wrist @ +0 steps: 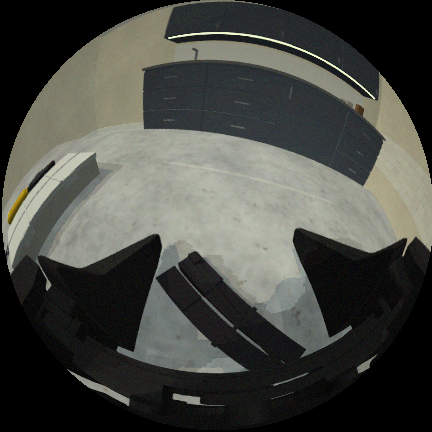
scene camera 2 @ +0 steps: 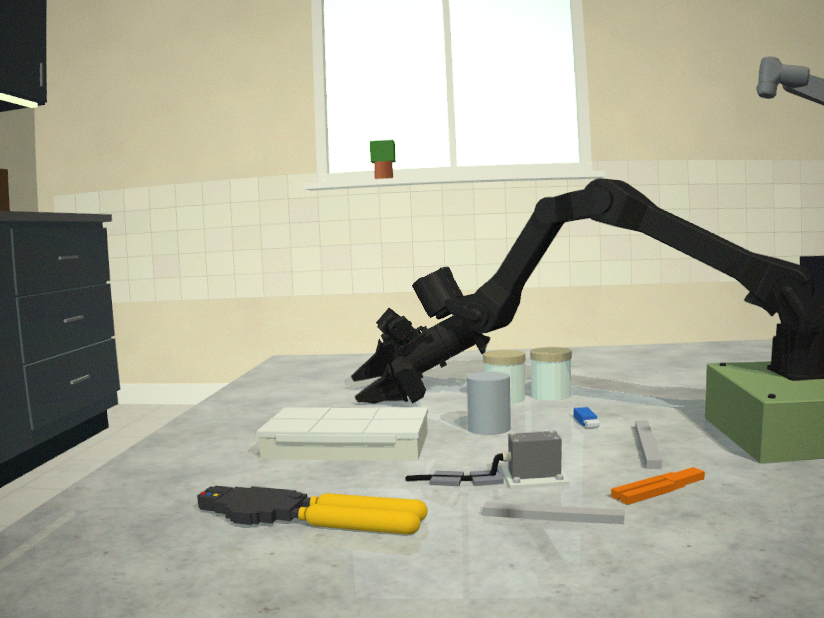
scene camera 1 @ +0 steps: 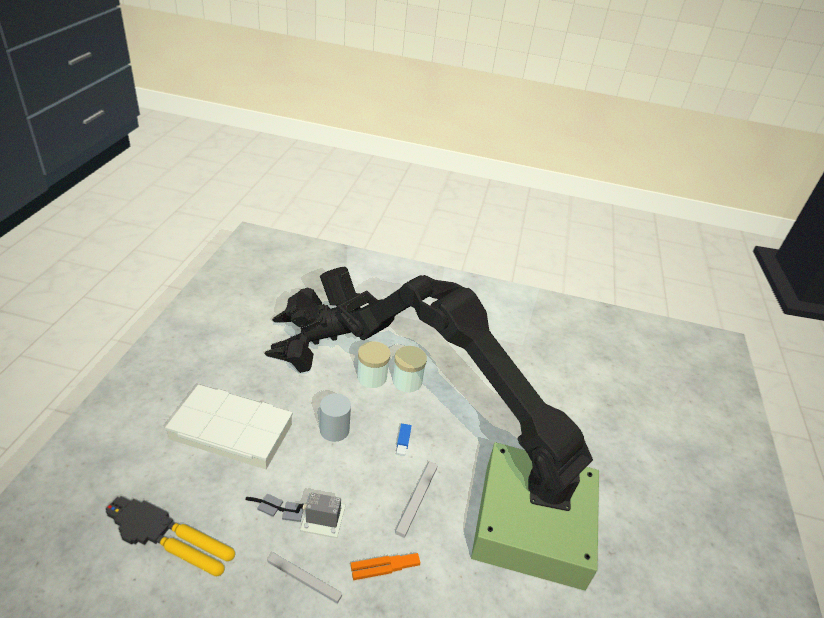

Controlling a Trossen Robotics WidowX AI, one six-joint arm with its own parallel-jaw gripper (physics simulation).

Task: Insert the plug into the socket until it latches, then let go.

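Frame: origin at the arm's base, x ahead, y left, z up, level; millimetres.
Seen in the pictures: gripper, fingertip midpoint: (wrist: 228,238) (scene camera 2: 354,388) (scene camera 1: 269,336); arm's base at its link origin: (scene camera 2: 800,373) (scene camera 1: 549,490).
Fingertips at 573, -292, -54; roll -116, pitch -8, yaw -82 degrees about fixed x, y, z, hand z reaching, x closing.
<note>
Offsets run from my fingertips to a thing's middle, as dx, dy, dz. "*": to the spot under its first point.
A dark grey box {-211, +378, +6} (scene camera 1: 322,508) (scene camera 2: 535,455), apparently the socket's housing, stands on a small white base. A black cable with flat grey pieces {-143, +374, -14} (scene camera 1: 268,505) (scene camera 2: 447,478) runs to a small pale part {* -185, +382, +10} (scene camera 2: 505,456) at its left side. Which part is the plug, and whether it is seated, I cannot tell. My gripper (scene camera 1: 270,335) (scene camera 2: 354,389) (wrist: 228,238) is open, low over the table's back left, well away from the box. A black object of two long parallel bars {-53, -10, -8} (wrist: 210,275) lies slantwise between and below the spread fingers in the wrist view, not gripped.
A white case {-10, +243, +2} (scene camera 1: 229,422) (scene camera 2: 342,425) and a grey cylinder {-189, +196, +19} (scene camera 1: 334,419) (scene camera 2: 488,404) stand in front of the gripper, beside two lidded jars {-231, +46, +19} (scene camera 1: 372,369) {-303, +40, +19} (scene camera 1: 408,372). Yellow-handled pliers {* +52, +448, +0} (scene camera 1: 143,520), grey bars {-362, +309, -11} (scene camera 1: 416,498) {-213, +482, -12} (scene camera 1: 304,577), an orange tool {-330, +438, -11} (scene camera 1: 384,566) and a blue stick {-319, +195, -10} (scene camera 1: 404,435) lie nearer.
</note>
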